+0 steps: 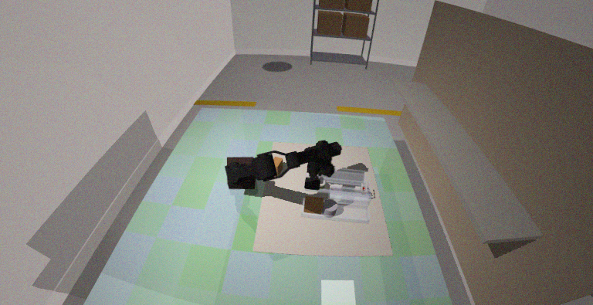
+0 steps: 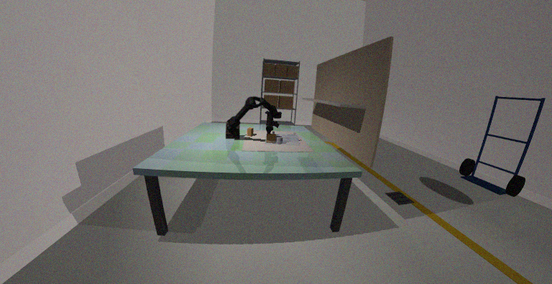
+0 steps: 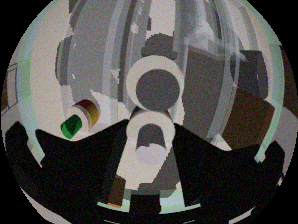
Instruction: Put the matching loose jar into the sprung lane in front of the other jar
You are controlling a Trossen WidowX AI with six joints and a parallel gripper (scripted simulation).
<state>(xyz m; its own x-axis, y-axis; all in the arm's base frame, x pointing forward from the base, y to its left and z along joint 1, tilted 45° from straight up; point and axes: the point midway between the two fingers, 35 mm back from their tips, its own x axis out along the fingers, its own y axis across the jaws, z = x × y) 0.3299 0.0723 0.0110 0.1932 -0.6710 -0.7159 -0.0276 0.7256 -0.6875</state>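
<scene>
The brown box is 13 cm to the right of my gripper tip, 2 cm ahead of it and 1 cm above it. From my gripper tip the other things lie so: clear lane rack (15 cm ahead, 2 cm to the right, 1 cm below); then grey can (12 cm to the right, 9 cm ahead); then red part (23 cm ahead, 4 cm above, 3 cm to the right).
</scene>
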